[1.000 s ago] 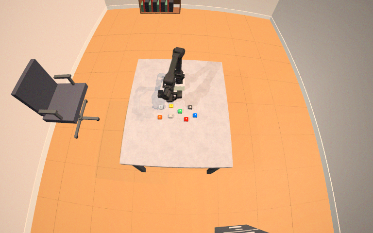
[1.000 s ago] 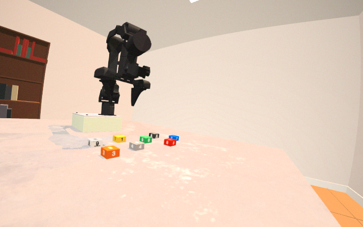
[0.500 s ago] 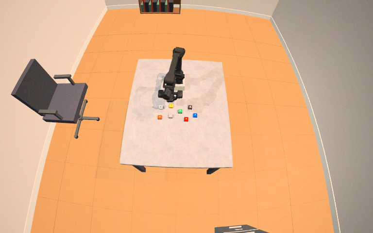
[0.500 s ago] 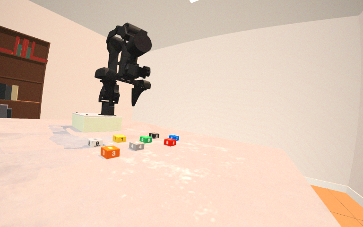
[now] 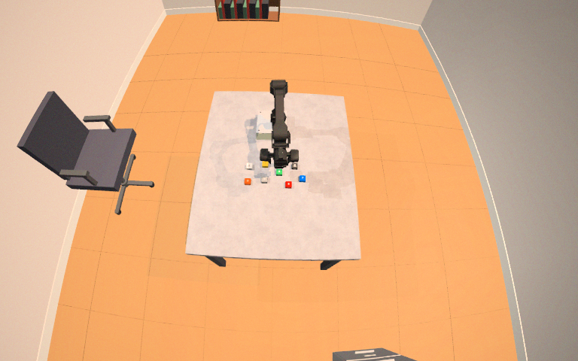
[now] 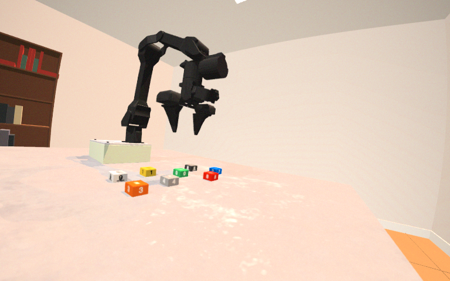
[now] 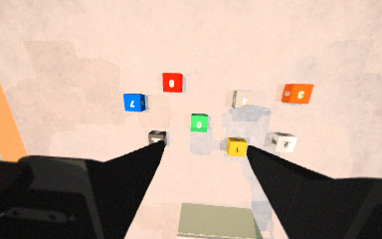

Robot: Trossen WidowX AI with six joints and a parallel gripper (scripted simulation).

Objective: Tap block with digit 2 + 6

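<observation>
Right now my gripper tip is 70 mm short of the red block, 50 mm to the right of it and 120 mm above it. From my gripper tip the other things lie so: grey 4 block 30 mm ahead, 80 mm to the right, 120 mm below; then yellow 1 block 70 mm behind, 70 mm to the right, 120 mm below; then green 0 block 10 mm behind, 10 mm to the left, 120 mm below.
</observation>
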